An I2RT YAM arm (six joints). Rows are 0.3 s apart.
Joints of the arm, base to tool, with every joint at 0 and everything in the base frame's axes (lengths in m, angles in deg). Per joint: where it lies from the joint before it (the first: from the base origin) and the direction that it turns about. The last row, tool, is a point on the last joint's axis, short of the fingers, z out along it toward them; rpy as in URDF.
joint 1: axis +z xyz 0 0 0.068
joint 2: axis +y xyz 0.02 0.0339 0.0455
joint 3: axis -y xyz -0.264 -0.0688 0
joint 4: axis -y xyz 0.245 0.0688 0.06
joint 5: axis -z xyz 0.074 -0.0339 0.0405
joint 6: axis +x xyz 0.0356 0 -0.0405
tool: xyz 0 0 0 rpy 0 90 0
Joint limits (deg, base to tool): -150..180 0..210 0..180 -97..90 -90..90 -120..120
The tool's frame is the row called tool.
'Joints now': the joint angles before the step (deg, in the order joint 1, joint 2, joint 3, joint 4, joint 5, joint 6). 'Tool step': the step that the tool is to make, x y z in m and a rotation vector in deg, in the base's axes. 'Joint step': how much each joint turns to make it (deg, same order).
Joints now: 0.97 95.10 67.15 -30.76 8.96 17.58
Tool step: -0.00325 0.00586 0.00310 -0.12 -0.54 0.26
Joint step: 1.05 -0.97 -0.44 -0.09 0.53 0.61
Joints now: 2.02 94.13 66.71 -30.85 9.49 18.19
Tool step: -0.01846 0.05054 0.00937 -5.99 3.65 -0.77
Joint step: 10.01 -1.23 1.85 -9.22 10.01 7.02
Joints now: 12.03 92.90 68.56 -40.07 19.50 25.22
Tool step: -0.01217 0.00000 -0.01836 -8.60 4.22 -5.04
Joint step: 1.42 1.05 -2.46 -3.96 9.32 3.52
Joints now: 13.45 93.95 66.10 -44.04 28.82 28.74
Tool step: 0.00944 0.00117 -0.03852 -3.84 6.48 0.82
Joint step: 0.00 6.85 -0.80 1.24 1.94 -1.57
